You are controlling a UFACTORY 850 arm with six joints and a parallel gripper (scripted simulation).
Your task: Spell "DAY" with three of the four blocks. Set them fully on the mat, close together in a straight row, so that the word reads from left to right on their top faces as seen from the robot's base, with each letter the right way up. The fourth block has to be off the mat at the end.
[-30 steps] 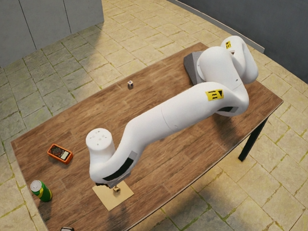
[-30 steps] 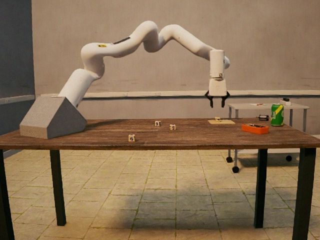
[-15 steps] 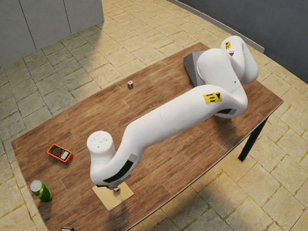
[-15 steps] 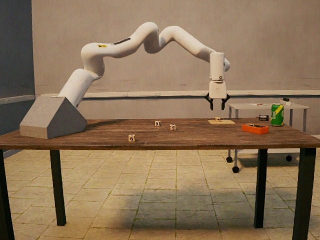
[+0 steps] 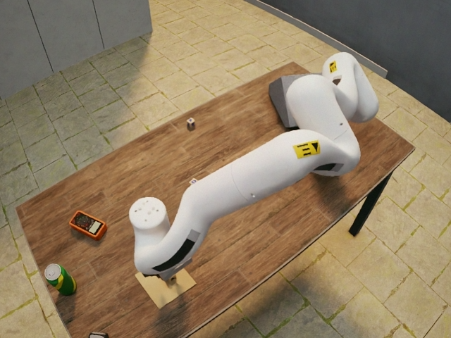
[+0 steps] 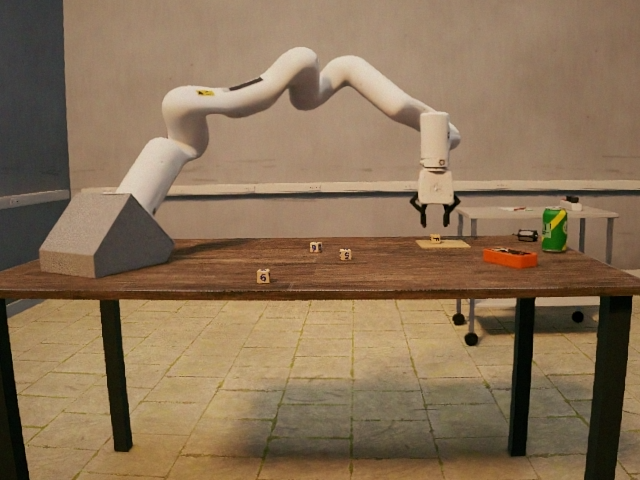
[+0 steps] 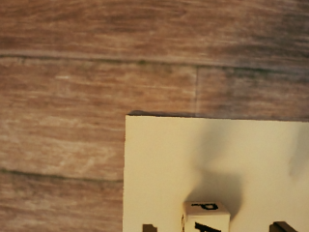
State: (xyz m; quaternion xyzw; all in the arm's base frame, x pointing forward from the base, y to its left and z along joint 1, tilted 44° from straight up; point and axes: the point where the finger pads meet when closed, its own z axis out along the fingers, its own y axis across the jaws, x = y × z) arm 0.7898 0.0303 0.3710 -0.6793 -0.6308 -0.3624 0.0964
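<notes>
The tan mat lies 70 mm below my hand and 20 mm ahead of it. Round my hand: dark object 280 mm ahead, 60 mm to the left, 50 mm below.
</notes>
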